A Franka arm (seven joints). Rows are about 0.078 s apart.
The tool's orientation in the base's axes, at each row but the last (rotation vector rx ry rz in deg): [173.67, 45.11, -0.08]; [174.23, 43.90, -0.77]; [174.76, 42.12, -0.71]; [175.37, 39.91, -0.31]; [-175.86, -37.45, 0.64]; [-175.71, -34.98, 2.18]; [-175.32, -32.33, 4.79]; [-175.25, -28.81, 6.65]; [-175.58, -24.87, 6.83]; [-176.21, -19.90, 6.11]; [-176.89, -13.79, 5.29]
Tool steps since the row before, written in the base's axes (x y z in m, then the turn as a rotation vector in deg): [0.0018, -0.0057, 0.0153, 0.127, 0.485, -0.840]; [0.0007, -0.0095, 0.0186, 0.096, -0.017, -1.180]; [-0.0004, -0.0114, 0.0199, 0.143, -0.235, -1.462]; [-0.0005, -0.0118, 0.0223, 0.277, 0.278, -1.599]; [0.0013, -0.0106, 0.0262, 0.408, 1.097, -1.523]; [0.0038, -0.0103, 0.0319, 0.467, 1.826, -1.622]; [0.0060, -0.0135, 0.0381, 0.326, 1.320, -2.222]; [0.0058, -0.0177, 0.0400, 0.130, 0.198, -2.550]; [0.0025, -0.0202, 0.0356, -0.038, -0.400, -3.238]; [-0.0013, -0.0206, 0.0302, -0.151, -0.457, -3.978]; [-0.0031, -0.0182, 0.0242, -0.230, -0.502, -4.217]
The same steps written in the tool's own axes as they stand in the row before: [-0.0013, 0.0060, -0.0152, 0.350, -0.370, 0.835]; [-0.0041, 0.0088, -0.0185, 0.088, 0.056, 1.179]; [-0.0057, 0.0100, -0.0198, 0.033, 0.271, 1.462]; [-0.0056, 0.0105, -0.0223, 0.376, -0.133, 1.597]; [-0.0033, 0.0101, -0.0262, 0.829, -0.828, 1.522]; [-0.0011, 0.0104, -0.0321, 1.165, -1.477, 1.626]; [-0.0010, 0.0133, -0.0386, 0.881, -1.032, 2.224]; [-0.0029, 0.0166, -0.0408, 0.358, -0.015, 2.536]; [-0.0057, 0.0181, -0.0363, 0.078, 0.550, 3.215]; [-0.0078, 0.0182, -0.0308, 0.003, 0.619, 3.959]; [-0.0073, 0.0163, -0.0246, -0.069, 0.663, 4.201]
